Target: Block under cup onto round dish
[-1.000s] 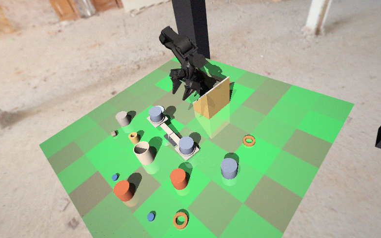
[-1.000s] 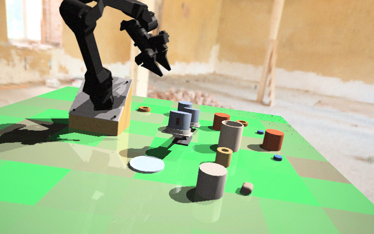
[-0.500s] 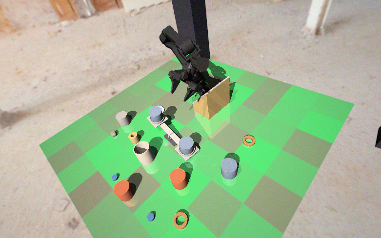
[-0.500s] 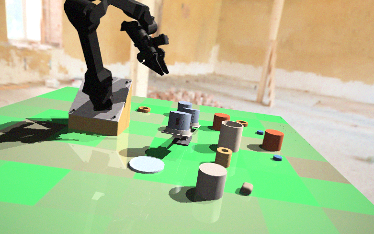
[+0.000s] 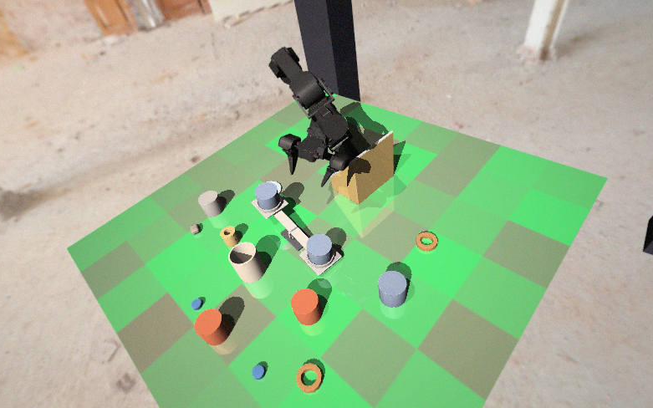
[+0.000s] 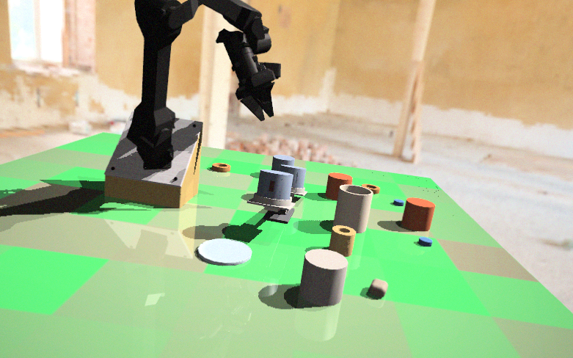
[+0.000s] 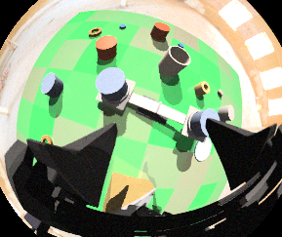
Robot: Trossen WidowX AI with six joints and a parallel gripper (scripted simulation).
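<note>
The pale green block is 18 cm below my gripper tip, 8 cm to the left of it and 8 cm ahead of it. Round my gripper tip: round pale dish: 29 cm to the right, 22 cm below, 5 cm behind.
</note>
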